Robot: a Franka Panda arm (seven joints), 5 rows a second.
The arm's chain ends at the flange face. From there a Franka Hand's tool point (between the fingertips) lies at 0.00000 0.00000 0.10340 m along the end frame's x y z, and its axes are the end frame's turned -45 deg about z.
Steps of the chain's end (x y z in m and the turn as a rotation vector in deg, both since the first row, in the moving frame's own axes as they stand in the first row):
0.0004 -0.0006 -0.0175 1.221 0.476 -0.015
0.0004 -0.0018 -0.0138 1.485 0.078 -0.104
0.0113 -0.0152 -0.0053 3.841 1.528 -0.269
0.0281 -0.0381 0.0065 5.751 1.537 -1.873
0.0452 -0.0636 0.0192 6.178 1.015 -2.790
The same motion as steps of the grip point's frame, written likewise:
0.0029 -0.0011 -0.0175 0.527 1.200 -0.015
0.0035 -0.0028 -0.0138 0.995 1.105 -0.104
0.0256 -0.0057 -0.0056 1.636 3.796 -0.269
0.0560 -0.0126 0.0059 2.980 5.153 -1.873
0.0859 -0.0198 0.0186 3.651 5.086 -2.790

